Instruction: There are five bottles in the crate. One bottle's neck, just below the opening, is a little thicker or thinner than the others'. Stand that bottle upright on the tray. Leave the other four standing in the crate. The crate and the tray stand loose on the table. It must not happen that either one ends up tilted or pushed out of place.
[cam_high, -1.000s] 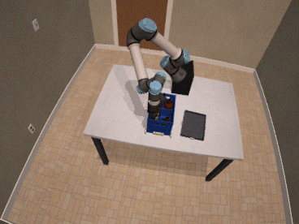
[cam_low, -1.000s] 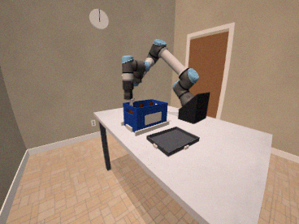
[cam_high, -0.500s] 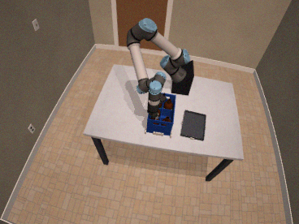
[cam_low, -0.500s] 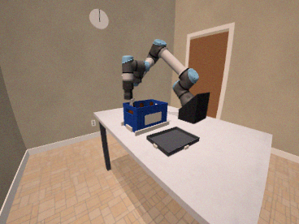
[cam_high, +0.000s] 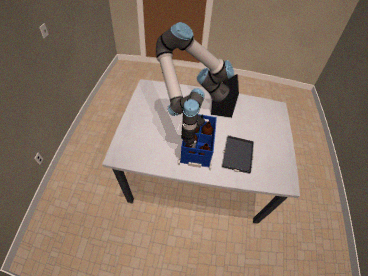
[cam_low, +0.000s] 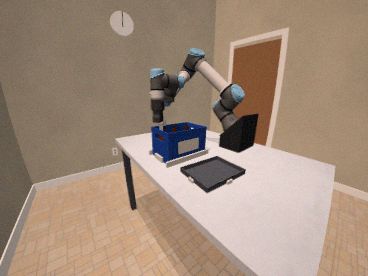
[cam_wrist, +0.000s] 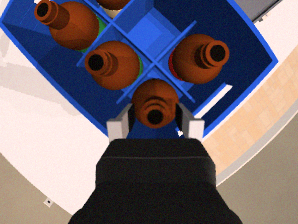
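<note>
Right now my hand is 70 mm above the bottle. From my hand the other things lie so: dark tray: 70 mm behind, 330 mm to the left, 150 mm below; blue crate: 90 mm behind, 50 mm to the left, 80 mm below.
</note>
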